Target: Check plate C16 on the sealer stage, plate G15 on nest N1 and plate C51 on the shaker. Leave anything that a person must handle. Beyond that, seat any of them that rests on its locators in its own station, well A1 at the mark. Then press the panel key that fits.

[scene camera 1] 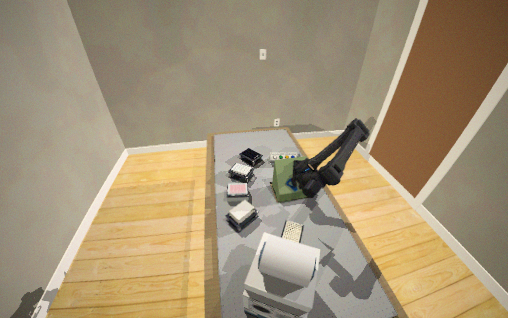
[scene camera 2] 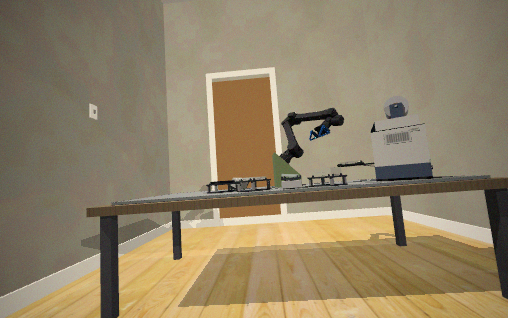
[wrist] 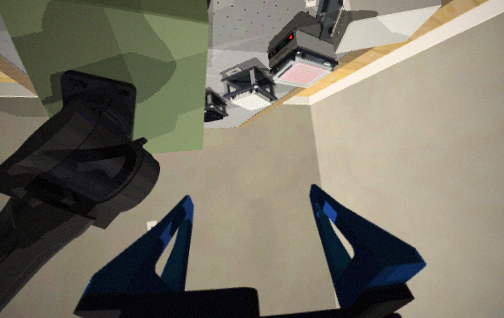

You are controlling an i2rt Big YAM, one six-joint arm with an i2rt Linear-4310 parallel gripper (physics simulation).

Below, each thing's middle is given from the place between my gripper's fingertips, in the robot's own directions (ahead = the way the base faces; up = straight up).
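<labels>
So you can picture it, the pink plate [wrist: 304, 73] has my gripper far short of it, a good way to the left of it and a good way above it.
</labels>
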